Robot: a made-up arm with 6 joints. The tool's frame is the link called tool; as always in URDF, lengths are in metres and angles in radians. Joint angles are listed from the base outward.
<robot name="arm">
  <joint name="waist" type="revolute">
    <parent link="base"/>
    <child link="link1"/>
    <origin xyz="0.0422 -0.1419 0.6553" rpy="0 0 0"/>
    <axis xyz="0 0 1"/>
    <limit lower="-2.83" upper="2"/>
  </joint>
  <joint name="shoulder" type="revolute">
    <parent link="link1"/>
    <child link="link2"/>
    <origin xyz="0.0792 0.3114 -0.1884" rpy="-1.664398 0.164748 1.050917"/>
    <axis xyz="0 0 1"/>
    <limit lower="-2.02" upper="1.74"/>
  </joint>
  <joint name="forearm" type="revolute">
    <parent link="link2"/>
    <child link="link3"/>
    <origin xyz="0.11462 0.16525 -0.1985" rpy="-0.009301 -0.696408 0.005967"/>
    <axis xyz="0 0 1"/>
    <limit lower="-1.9" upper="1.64"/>
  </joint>
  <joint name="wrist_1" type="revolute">
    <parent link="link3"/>
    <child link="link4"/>
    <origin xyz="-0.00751 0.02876 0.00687" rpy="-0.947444 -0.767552 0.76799"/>
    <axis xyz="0 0 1"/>
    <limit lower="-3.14" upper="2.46"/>
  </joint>
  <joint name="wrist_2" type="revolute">
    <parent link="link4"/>
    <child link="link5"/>
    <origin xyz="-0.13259 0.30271 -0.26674" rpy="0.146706 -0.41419 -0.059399"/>
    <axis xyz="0 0 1"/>
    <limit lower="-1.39" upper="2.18"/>
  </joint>
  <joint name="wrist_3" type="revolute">
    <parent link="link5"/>
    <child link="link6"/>
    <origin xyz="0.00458 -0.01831 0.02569" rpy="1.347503 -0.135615 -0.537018"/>
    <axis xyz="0 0 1"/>
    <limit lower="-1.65" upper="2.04"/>
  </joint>
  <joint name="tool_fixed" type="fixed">
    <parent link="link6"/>
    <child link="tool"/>
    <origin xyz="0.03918 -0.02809 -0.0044" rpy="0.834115 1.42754 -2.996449"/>
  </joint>
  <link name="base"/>
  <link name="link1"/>
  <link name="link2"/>
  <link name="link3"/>
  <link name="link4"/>
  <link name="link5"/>
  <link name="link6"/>
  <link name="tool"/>
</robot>
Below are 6 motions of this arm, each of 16 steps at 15 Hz.
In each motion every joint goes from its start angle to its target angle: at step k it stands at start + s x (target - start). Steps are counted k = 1, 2, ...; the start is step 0. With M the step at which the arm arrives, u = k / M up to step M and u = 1 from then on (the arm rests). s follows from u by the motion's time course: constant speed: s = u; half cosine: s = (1 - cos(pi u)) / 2; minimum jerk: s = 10 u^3 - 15 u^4 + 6 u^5.
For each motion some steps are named. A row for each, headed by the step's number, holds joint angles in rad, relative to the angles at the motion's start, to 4 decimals.
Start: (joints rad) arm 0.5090 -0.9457 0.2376 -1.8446 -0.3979 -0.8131
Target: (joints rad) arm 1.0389 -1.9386 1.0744 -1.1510 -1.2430 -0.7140
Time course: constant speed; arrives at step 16
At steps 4, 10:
4: 0.1325 -0.2482 0.2092 0.1734 -0.2113 0.0248
10: 0.3312 -0.6206 0.5230 0.4335 -0.5282 0.0619

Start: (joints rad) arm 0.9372 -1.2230 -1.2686 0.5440 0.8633 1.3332
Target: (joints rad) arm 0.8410 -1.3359 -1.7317 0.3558 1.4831 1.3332
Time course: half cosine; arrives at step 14
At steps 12, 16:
12: -0.0914 -0.1073 -0.4402 -0.1789 0.5891 0.0000
16: -0.0962 -0.1129 -0.4631 -0.1882 0.6198 0.0000

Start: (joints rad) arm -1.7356 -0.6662 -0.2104 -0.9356 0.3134 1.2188
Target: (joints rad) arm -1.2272 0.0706 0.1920 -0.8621 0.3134 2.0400
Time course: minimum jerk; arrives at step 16
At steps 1, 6, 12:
1: 0.0011 0.0016 0.0009 0.0002 0.0000 0.0018
6: 0.1399 0.2028 0.1107 0.0202 0.0000 0.2260
12: 0.4558 0.6605 0.3607 0.0659 0.0000 0.7362

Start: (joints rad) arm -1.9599 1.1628 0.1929 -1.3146 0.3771 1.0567
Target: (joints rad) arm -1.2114 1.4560 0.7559 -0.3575 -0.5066 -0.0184
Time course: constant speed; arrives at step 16
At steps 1, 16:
1: 0.0468 0.0183 0.0352 0.0598 -0.0552 -0.0672
16: 0.7485 0.2932 0.5630 0.9571 -0.8837 -1.0751

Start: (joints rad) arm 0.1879 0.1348 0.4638 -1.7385 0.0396 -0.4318
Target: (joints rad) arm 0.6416 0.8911 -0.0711 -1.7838 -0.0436 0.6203
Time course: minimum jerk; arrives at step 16
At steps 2, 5, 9, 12, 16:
2: 0.0073 0.0121 -0.0086 -0.0007 -0.0013 0.0169
5: 0.0817 0.1361 -0.0963 -0.0082 -0.0150 0.1894
9: 0.2795 0.4659 -0.3295 -0.0279 -0.0512 0.6481
12: 0.4067 0.6780 -0.4795 -0.0406 -0.0746 0.9432
16: 0.4537 0.7563 -0.5349 -0.0453 -0.0832 1.0521

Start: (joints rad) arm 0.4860 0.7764 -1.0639 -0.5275 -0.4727 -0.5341
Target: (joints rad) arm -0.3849 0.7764 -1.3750 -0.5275 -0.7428 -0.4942
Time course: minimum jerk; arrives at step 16
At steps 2, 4, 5, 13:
2: -0.0140 0.0000 -0.0050 0.0000 -0.0043 0.0006
4: -0.0902 0.0000 -0.0322 0.0000 -0.0280 0.0041
5: -0.1568 0.0000 -0.0560 0.0000 -0.0486 0.0072
13: -0.8284 0.0000 -0.2959 0.0000 -0.2569 0.0380

